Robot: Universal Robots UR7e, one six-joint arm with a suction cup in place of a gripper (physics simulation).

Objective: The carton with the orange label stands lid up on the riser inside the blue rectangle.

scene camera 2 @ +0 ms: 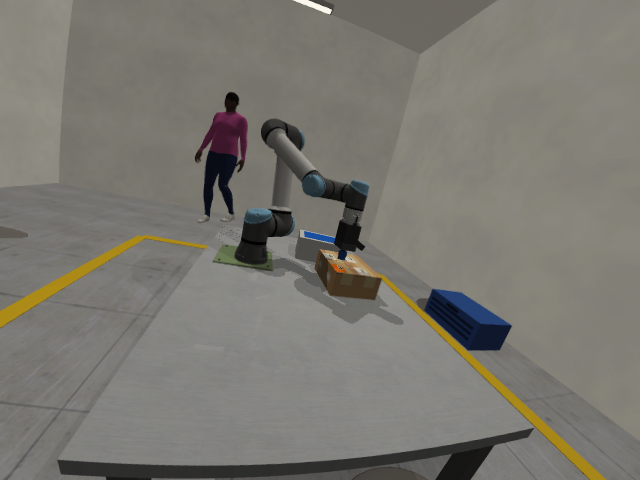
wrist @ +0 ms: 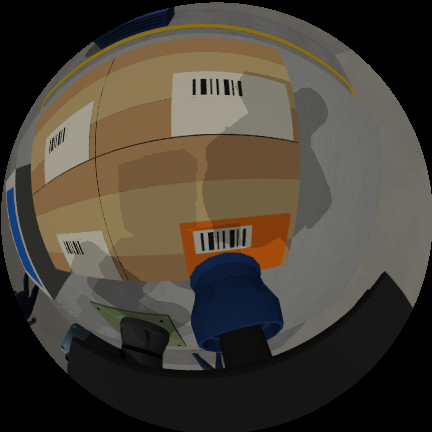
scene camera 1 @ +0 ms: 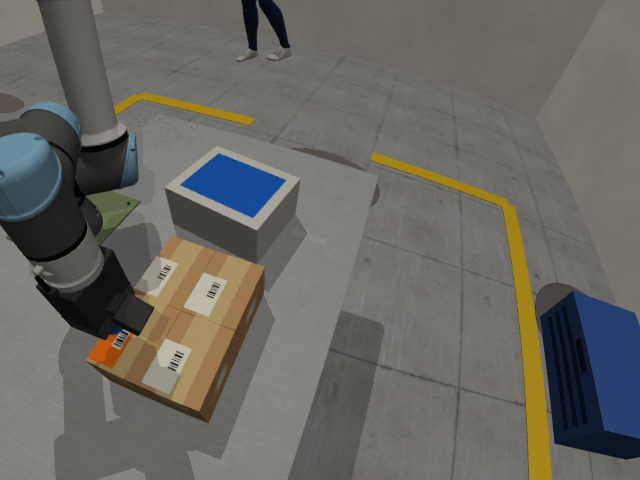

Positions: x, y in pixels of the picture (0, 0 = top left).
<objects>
A grey riser with blue rectangle shows in scene camera 2 [308, 244], in the wrist view and in scene camera 1. One and the same spot on the grey riser with blue rectangle: [wrist: 35, 259] is [scene camera 1: 196, 206].
</objects>
